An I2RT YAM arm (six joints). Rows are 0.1 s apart.
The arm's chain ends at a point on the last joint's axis. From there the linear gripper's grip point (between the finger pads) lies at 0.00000 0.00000 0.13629 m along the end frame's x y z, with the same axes.
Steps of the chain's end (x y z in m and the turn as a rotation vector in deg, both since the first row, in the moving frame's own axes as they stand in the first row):
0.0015, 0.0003, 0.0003, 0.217, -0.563, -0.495
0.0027, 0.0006, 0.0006, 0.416, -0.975, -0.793
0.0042, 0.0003, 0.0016, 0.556, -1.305, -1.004
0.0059, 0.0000, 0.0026, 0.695, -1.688, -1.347
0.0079, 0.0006, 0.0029, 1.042, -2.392, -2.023
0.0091, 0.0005, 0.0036, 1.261, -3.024, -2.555
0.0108, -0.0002, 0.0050, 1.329, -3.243, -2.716
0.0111, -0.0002, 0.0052, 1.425, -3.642, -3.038
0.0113, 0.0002, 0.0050, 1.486, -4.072, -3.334
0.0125, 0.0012, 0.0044, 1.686, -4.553, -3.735
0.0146, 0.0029, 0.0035, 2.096, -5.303, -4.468
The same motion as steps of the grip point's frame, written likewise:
0.0002, -0.0002, 0.0003, 0.217, -0.563, -0.495
0.0004, -0.0004, 0.0006, 0.416, -0.975, -0.793
0.0011, -0.0010, 0.0016, 0.556, -1.305, -1.004
0.0019, -0.0016, 0.0025, 0.695, -1.688, -1.347
0.0022, -0.0018, 0.0028, 1.042, -2.392, -2.023
0.0018, -0.0023, 0.0034, 1.261, -3.024, -2.555
0.0030, -0.0032, 0.0047, 1.329, -3.243, -2.716
0.0024, -0.0034, 0.0049, 1.425, -3.642, -3.038
0.0015, -0.0030, 0.0046, 1.486, -4.072, -3.334
0.0016, -0.0025, 0.0039, 1.686, -4.553, -3.735
0.0018, -0.0016, 0.0028, 2.096, -5.303, -4.468

